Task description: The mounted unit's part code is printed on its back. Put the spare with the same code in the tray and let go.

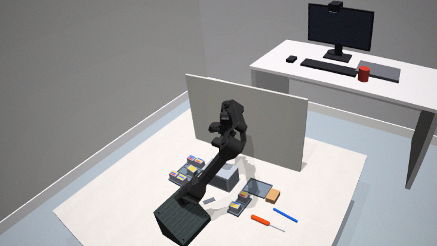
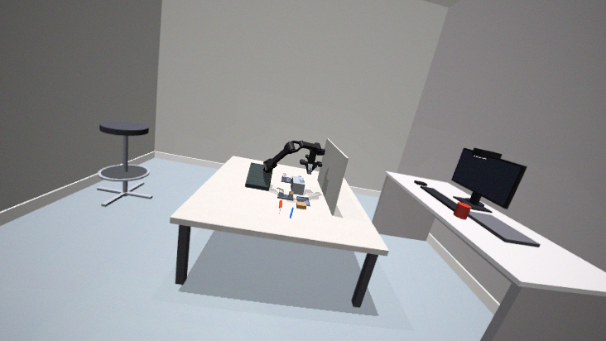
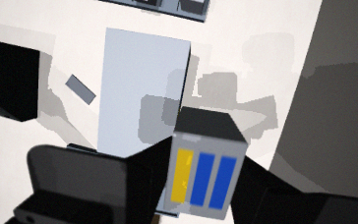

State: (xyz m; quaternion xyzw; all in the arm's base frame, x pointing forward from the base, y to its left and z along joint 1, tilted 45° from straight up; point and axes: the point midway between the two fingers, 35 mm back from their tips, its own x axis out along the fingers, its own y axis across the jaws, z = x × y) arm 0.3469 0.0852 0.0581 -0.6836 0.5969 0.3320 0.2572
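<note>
My gripper tip is 10 mm past the tray, 190 mm to the left of it and 180 mm above it. The rest, counted from my gripper tip: white panel: 180 mm ahead, 20 mm to the left, 40 mm above; grey mounted unit: 70 mm behind, 10 mm to the left, 140 mm below; grey spare block: 20 mm above.
</note>
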